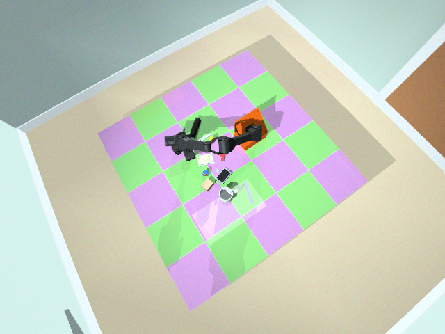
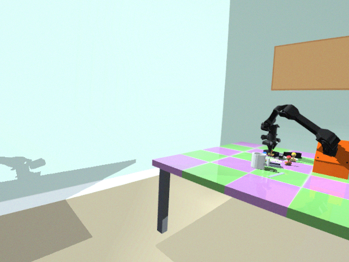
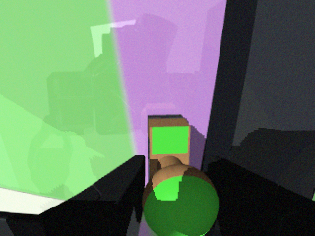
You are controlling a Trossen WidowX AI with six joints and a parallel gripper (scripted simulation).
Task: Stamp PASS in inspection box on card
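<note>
Right now the dark slab is 1 cm ahead of my gripper tip, 5 cm to the right of it and 2 cm below it. The rest, counted from my gripper tip: long black bar: 12 cm behind, 14 cm to the right, 2 cm below; white card: 7 cm behind, 10 cm to the left, 4 cm below; blue-labelled stamp: 3 cm behind, 19 cm to the left, 2 cm below.
</note>
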